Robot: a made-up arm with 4 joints.
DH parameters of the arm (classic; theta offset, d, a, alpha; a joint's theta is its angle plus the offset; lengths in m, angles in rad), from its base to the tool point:
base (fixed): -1.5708 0.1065 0 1.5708
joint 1: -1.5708 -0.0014 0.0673 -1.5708
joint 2: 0 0.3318 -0.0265 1.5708
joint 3: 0 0.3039 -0.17 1.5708
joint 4: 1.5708 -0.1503 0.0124 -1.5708
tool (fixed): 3.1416 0.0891 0 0
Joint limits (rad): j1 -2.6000..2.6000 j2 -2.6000..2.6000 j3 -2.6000..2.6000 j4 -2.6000..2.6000
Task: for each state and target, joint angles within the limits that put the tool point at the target. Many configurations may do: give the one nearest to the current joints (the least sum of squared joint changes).
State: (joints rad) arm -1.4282 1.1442 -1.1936 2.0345
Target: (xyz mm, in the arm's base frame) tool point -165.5 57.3 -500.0
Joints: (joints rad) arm -1.3126 0.9003 -0.8313 1.5109
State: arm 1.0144 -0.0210 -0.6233 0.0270
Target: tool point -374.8 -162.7 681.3
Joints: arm 1.3417 0.2809 -0.6124 -0.4066
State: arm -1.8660 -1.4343 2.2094 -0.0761
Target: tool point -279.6 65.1 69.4
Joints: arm -2.1091 -0.4519 2.5379 0.5722
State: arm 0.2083 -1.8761 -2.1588 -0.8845
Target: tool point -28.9 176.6 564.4
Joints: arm 1.0529 -2.0405 -2.6000 -0.9920
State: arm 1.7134 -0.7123 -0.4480 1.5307
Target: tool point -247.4 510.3 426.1
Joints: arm 2.4456 -0.0404 -0.6190 0.7179
